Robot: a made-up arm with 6 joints. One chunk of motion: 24 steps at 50 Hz.
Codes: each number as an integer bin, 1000 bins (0 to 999) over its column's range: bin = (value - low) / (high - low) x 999, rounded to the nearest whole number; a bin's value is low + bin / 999 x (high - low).
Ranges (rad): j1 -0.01..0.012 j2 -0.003..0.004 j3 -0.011..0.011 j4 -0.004..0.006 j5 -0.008..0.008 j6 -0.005..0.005
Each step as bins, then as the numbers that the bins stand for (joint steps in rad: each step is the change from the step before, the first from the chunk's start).
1 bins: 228 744 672 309 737 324
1 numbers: -0.00498 0.00221 0.00380 -0.00091 0.00380 -0.00176
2 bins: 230 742 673 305 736 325
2 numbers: -0.00493 0.00220 0.00382 -0.00095 0.00379 -0.00175
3 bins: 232 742 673 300 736 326
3 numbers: -0.00489 0.00220 0.00382 -0.00100 0.00379 -0.00174
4 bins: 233 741 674 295 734 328
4 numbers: -0.00487 0.00219 0.00384 -0.00105 0.00376 -0.00172
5 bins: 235 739 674 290 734 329
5 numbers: -0.00482 0.00218 0.00384 -0.00110 0.00376 -0.00171
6 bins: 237 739 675 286 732 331
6 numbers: -0.00478 0.00218 0.00386 -0.00114 0.00372 -0.00169
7 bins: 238 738 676 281 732 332
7 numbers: -0.00476 0.00217 0.00389 -0.00119 0.00372 -0.00168
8 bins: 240 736 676 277 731 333
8 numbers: -0.00471 0.00216 0.00389 -0.00123 0.00371 -0.00167
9 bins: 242 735 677 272 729 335
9 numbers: -0.00467 0.00215 0.00391 -0.00128 0.00368 -0.00165
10 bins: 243 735 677 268 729 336
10 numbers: -0.00465 0.00215 0.00391 -0.00132 0.00368 -0.00164
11 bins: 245 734 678 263 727 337
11 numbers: -0.00460 0.00214 0.00393 -0.00137 0.00364 -0.00163
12 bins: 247 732 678 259 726 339
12 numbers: -0.00456 0.00213 0.00393 -0.00141 0.00363 -0.00161
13 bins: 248 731 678 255 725 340
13 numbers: -0.00454 0.00212 0.00393 -0.00145 0.00361 -0.00160
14 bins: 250 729 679 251 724 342
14 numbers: -0.00449 0.00211 0.00395 -0.00149 0.00360 -0.00158
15 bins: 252 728 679 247 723 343
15 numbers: -0.00445 0.00210 0.00395 -0.00153 0.00358 -0.00157
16 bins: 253 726 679 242 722 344
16 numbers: -0.00443 0.00209 0.00395 -0.00158 0.00356 -0.00156
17 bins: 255 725 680 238 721 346
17 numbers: -0.00438 0.00208 0.00397 -0.00162 0.00355 -0.00154
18 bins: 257 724 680 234 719 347
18 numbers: -0.00434 0.00207 0.00397 -0.00166 0.00352 -0.00153
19 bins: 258 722 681 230 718 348
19 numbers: -0.00432 0.00206 0.00400 -0.00170 0.00350 -0.00152
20 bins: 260 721 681 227 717 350
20 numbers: -0.00427 0.00205 0.00400 -0.00173 0.00348 -0.00150
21 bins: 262 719 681 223 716 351
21 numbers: -0.00423 0.00204 0.00400 -0.00177 0.00347 -0.00149
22 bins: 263 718 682 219 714 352
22 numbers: -0.00421 0.00203 0.00402 -0.00181 0.00344 -0.00148
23 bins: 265 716 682 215 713 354
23 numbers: -0.00416 0.00202 0.00402 -0.00185 0.00342 -0.00146
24 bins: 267 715 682 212 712 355
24 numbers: -0.00412 0.00201 0.00402 -0.00188 0.00340 -0.00145
